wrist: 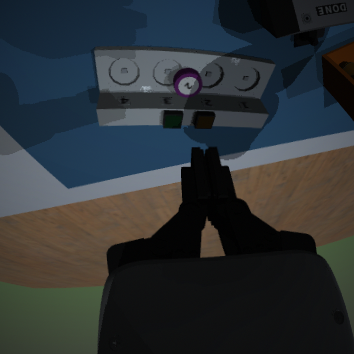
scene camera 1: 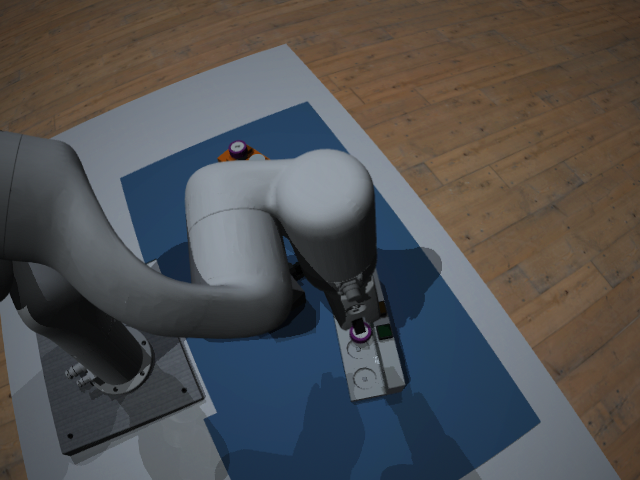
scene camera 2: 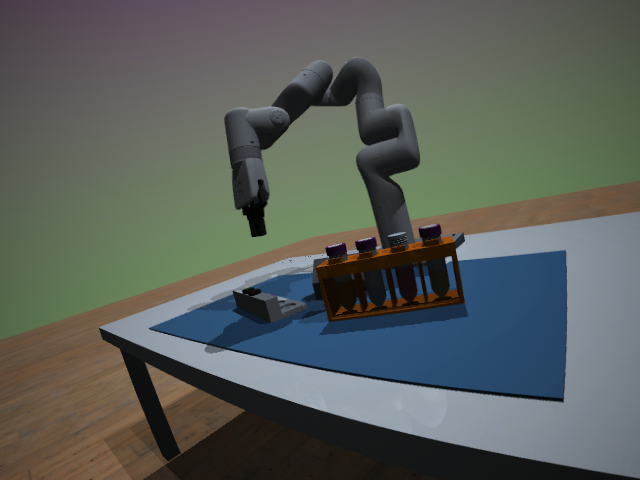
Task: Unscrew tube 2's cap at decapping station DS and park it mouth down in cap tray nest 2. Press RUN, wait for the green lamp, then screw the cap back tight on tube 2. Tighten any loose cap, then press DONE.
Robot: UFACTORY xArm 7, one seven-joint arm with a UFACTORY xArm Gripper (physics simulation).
Scene:
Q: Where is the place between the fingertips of my gripper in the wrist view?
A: At 201,161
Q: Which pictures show my gripper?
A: The wrist view, scene camera 1 and scene camera 2: all of them.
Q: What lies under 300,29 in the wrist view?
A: A grey button box.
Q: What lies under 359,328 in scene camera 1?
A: My gripper.

